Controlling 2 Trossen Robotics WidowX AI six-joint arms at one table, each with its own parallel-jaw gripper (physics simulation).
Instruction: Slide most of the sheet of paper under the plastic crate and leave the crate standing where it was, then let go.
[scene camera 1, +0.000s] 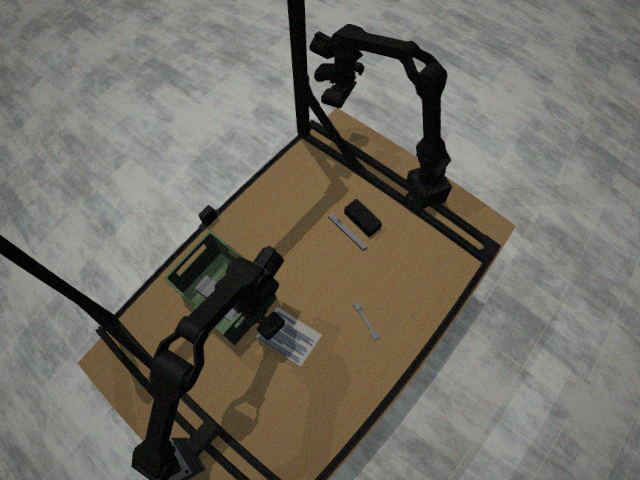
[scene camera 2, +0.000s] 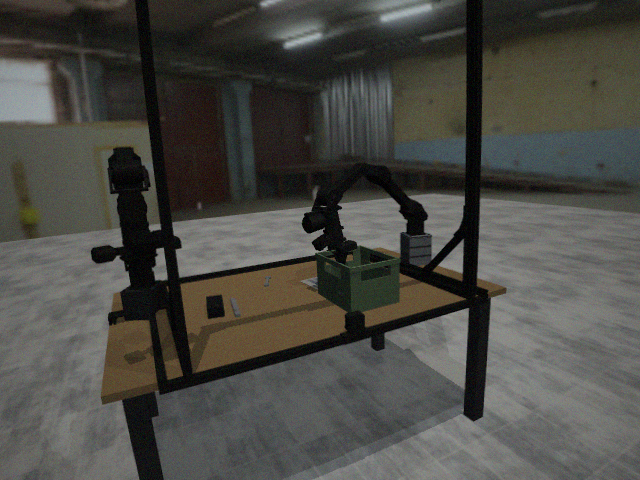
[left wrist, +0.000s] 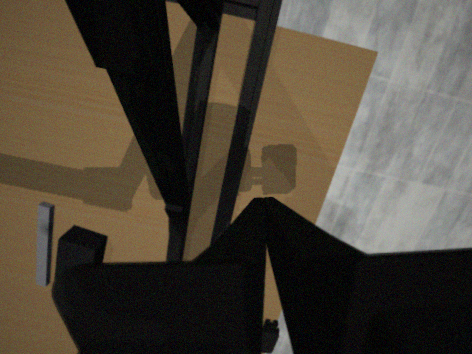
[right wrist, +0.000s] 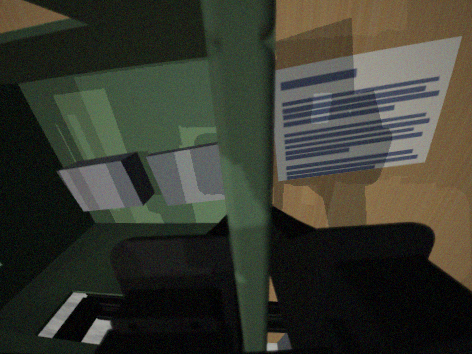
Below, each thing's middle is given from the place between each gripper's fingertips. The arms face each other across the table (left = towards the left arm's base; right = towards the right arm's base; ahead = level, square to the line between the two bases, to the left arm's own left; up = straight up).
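Relative to the green plastic crate (scene camera 2: 360, 285), my right gripper is 10 mm to the right and 110 mm past.
The crate is 110 mm ahead of my left hand, 630 mm to the right of it and 120 mm below it.
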